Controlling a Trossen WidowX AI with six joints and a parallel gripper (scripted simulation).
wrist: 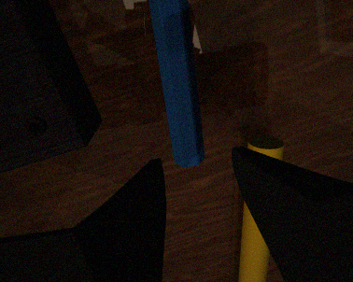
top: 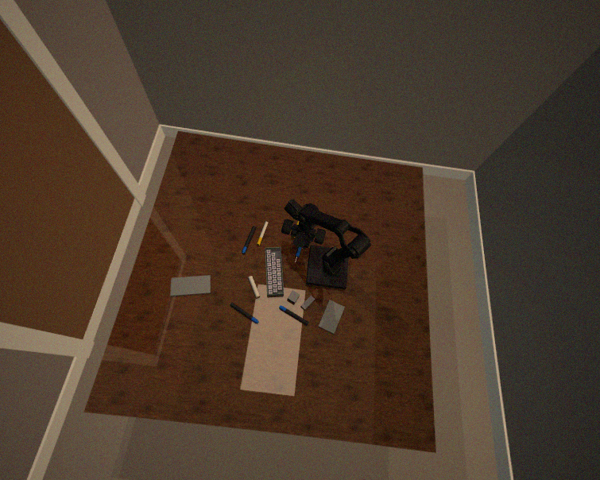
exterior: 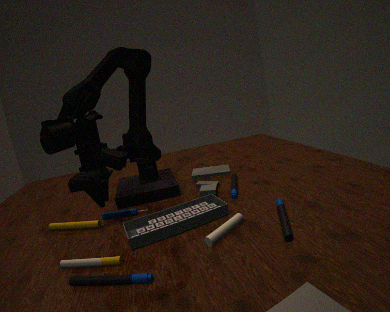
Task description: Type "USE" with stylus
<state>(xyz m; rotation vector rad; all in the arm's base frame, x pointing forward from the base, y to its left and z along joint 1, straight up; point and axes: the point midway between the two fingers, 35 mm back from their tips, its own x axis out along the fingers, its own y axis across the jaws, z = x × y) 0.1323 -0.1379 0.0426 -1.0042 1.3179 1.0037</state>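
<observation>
The blue stylus lies 2 cm ahead of my gripper tip, 6 cm to the left of it and 3 cm below it. The rest, counted from my gripper tip: thin grey tip 2 cm ahead, 9 cm to the left, 3 cm below; then white-and-yellow marker 18 cm ahead, 3 cm to the right, 3 cm below; then yellow marker 1 cm ahead, 9 cm to the right, 3 cm below.
</observation>
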